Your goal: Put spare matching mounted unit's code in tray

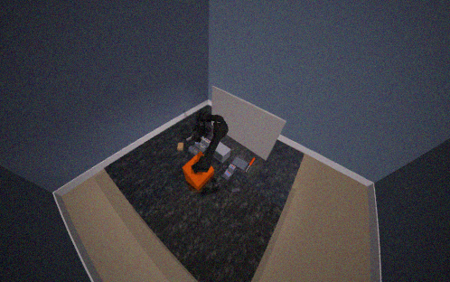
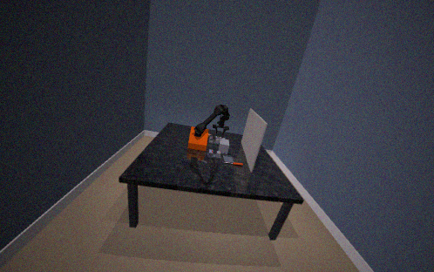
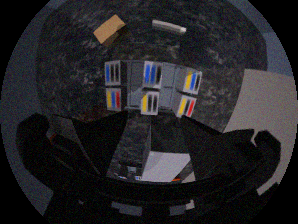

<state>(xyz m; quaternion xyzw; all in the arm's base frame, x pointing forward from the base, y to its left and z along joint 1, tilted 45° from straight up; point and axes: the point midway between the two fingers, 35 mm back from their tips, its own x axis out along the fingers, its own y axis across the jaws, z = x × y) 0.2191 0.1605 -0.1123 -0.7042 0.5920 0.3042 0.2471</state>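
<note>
Now: the light grey mounted unit 15 cm to the right of my gripper tip, 7 cm below it and 6 cm ahead of it. From my gripper tip the other things lie so: white upright panel: 32 cm ahead, 15 cm to the right, 11 cm above; then tan block: 15 cm to the left, 14 cm behind, 10 cm below.
</note>
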